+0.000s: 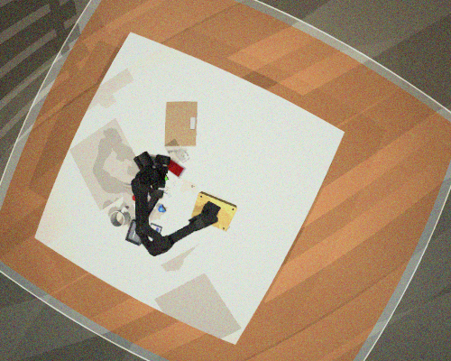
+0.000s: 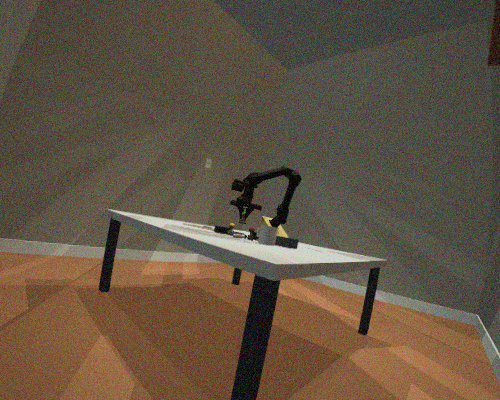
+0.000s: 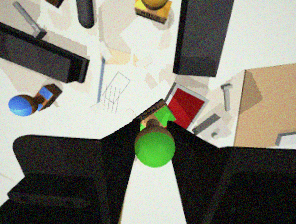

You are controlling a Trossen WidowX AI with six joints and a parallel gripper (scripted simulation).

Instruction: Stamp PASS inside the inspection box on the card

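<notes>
Now: the lined paper slip 100 mm below my gripper tip and 50 mm to the left of it. From my gripper tip the other things lie so: yellow-knobbed stamp 110 mm ahead, 80 mm below, 40 mm to the left; dark grey block 110 mm ahead, 80 mm below, 30 mm to the right; red ink pad 90 mm below, 50 mm to the right, 10 mm behind.
</notes>
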